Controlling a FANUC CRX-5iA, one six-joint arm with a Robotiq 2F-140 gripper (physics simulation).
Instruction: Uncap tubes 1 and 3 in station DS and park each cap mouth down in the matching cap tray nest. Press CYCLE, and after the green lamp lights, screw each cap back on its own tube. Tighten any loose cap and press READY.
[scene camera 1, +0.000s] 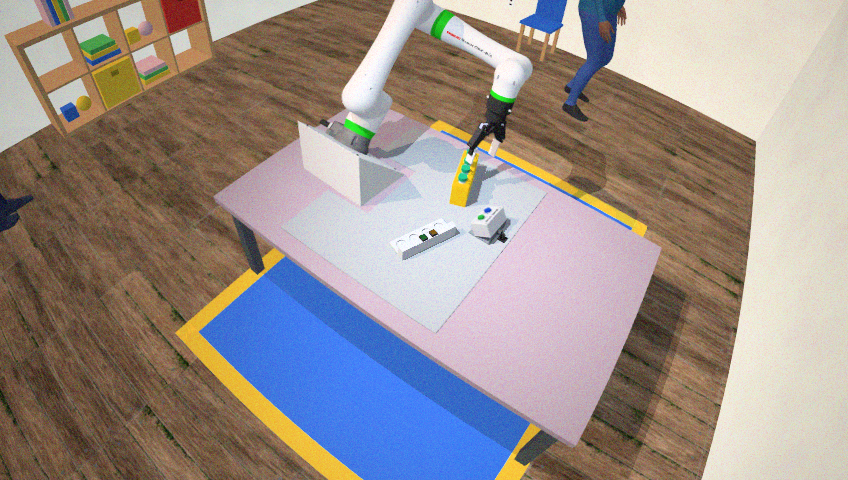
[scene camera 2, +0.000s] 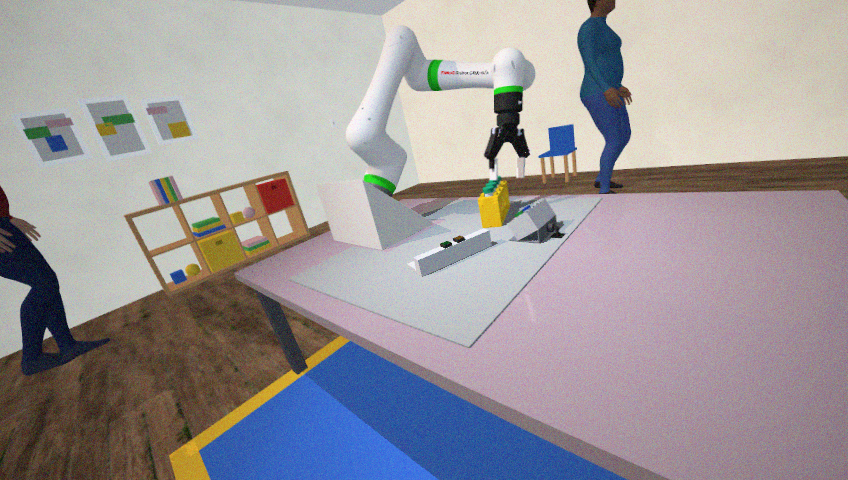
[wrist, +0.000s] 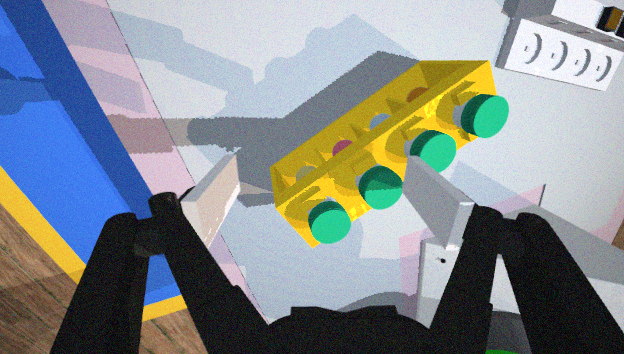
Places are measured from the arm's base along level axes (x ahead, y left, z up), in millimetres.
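Pixels of known places: gripper, fingertip midpoint: (scene camera 1: 480, 158) (scene camera 2: 507, 178) (wrist: 321, 173); arm's base, link origin: (scene camera 1: 350, 146) (wrist: 511, 339).
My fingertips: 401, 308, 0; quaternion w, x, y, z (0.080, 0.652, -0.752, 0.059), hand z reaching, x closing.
Ahead of a thing's pixels: the offset from my fingertips to its middle, as dx, dy, dz. "spot": to the spot under its first point.
The yellow rack {-12, -71, -61} (scene camera 1: 461, 195) (scene camera 2: 491, 212) (wrist: 445, 69) stands upright with four green-capped tubes. In the wrist view the caps run from the near end cap {-46, -1, +1} (wrist: 331, 225) through a second cap {-23, -48, +1} (wrist: 381, 187) and a third cap {-1, -95, +1} (wrist: 434, 151) to the far end cap {+22, -141, +1} (wrist: 486, 116). I cannot read the tube numbers. My gripper (scene camera 1: 482, 152) (scene camera 2: 507, 176) (wrist: 321, 173) is wide open and empty over the rack's back end; one fingertip overlaps the third cap's edge in the wrist view. The white cap tray {+56, -388, -86} (scene camera 1: 428, 243) (scene camera 2: 455, 252) (wrist: 542, 67) shows empty round nests.
The button box {+189, -189, -71} (scene camera 1: 489, 223) (scene camera 2: 538, 223) has a blue button {+165, -168, -49} (scene camera 1: 487, 209) and a green button {+168, -213, -49} (scene camera 1: 480, 217). A dark green lamp {+78, -414, -60} (scene camera 1: 423, 237) (scene camera 2: 445, 244) and an amber lamp {spot: +89, -376, -60} (scene camera 1: 433, 232) (scene camera 2: 458, 239) (wrist: 611, 19) sit at the tray. A white wedge-shaped base (scene camera 1: 330, 169) (scene camera 2: 351, 220) carries the arm.
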